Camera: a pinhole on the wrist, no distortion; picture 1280 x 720 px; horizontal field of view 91.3 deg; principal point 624.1 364.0 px. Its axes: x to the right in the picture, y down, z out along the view. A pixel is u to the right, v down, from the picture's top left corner.
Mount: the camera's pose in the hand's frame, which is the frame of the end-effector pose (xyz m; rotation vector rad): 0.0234 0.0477 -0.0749 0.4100 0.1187 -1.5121
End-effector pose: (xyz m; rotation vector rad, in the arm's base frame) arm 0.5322 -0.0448 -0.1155 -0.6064 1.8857 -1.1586
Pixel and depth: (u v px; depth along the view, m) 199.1 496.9 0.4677
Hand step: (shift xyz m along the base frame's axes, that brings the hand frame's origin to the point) 0.3965 -0.1610 -0.2917
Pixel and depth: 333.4 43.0 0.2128
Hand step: 0.1832 0.0606 -0.0431
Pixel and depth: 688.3 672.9 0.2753
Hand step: 0.1029 -0.2105 -0.0282
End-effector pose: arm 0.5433 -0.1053 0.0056 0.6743 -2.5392 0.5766
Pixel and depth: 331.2 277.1 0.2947
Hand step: -0.0552 -0.0257 -0.2531
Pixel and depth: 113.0 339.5 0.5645
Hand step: -0.2436 -0.0146 -0.6299
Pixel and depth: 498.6 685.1 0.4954
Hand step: -0.2716 -0.3110 -0.2787
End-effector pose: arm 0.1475 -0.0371 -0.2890 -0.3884 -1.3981 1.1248
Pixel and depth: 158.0 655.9 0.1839
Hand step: -0.1990 0.0468 -0.0211
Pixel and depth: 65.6 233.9 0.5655
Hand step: -0.6149 -0.2498 -0.2687
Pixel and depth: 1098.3 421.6 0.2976
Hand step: -0.0190 -0.1643 0.2450
